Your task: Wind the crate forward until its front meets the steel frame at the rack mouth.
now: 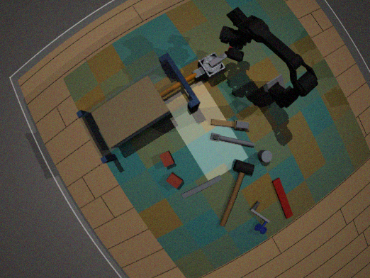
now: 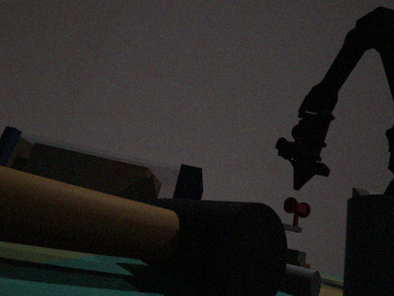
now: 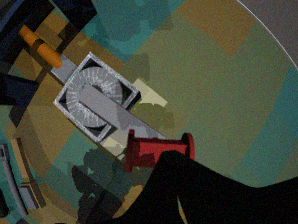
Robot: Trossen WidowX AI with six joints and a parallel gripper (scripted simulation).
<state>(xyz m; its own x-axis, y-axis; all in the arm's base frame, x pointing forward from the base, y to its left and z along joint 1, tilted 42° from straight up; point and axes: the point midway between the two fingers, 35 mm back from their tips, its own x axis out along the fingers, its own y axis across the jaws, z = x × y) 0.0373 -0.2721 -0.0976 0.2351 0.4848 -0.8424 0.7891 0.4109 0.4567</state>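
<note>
Right now my gripper tip is 10 mm to the right of the red knob and 60 mm above it. Round my gripper tip: red-knobbed crank 30 mm ahead, 10 mm to the left, 90 mm below; then grey winch 80 mm ahead, 160 mm below; then blue steel frame 250 mm ahead, 20 mm to the right, 90 mm below.
</note>
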